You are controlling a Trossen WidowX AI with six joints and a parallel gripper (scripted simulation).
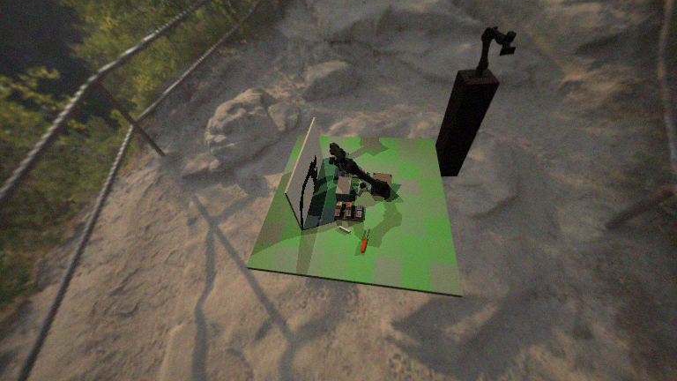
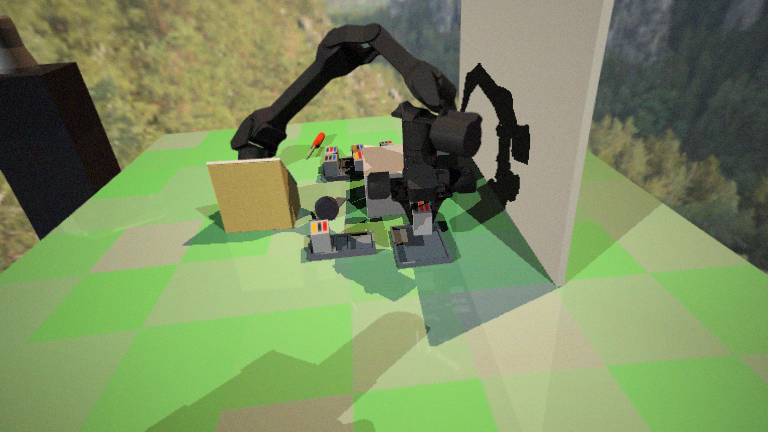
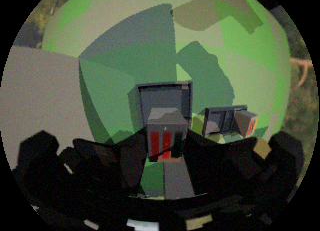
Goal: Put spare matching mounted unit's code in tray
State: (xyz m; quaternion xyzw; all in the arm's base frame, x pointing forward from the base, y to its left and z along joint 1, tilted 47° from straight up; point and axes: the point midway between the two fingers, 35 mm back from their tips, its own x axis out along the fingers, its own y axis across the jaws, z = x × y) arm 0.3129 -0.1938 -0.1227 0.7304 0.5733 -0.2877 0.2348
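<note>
Now: the dark grey tray 5 cm below my gripper tip and 1 cm to the left of it. Also, from my gripper tip: dark round object: 17 cm behind, 16 cm to the left, 3 cm below; grey-white box: 22 cm to the left, 2 cm behind; rack: 15 cm behind, 4 cm to the left, 4 cm below.
</note>
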